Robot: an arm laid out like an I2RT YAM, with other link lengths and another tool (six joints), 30 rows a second.
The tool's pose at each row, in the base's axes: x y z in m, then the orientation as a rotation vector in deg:
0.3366 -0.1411 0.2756 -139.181 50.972 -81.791
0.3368 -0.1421 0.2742 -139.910 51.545 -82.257
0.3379 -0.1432 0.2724 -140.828 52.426 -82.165
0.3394 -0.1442 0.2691 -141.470 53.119 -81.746
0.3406 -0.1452 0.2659 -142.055 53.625 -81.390
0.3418 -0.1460 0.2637 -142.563 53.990 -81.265
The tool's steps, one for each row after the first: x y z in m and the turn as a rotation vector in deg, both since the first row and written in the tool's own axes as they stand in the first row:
-0.0004 0.0013 0.0010 -0.905 0.338 -0.313
-0.0007 0.0026 0.0030 -2.018 0.324 -0.454
-0.0020 0.0042 0.0062 -2.779 0.087 -0.425
-0.0033 0.0060 0.0090 -3.409 -0.127 -0.460
-0.0040 0.0071 0.0112 -3.945 -0.198 -0.572

